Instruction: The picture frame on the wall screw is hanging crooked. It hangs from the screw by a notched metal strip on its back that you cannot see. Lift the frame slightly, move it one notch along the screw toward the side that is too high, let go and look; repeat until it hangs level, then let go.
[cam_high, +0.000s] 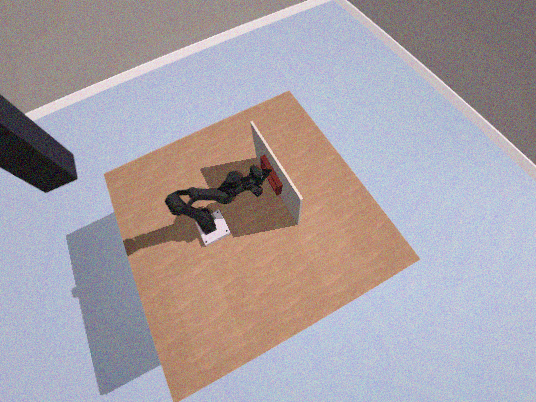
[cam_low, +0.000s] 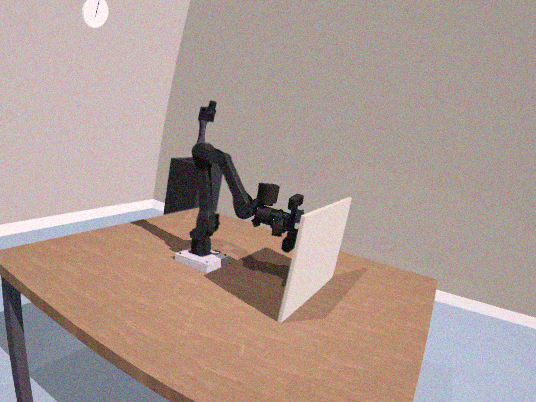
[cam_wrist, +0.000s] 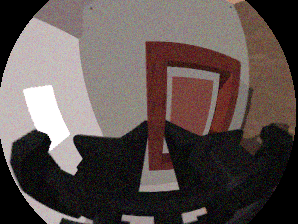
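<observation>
Now: the picture frame 10 mm ahead of my gripper tip, 10 mm to the left of it and 50 mm below it. Also, from my gripper tip: white wall panel (20 mm ahead, 10 mm to the left, 70 mm below).
</observation>
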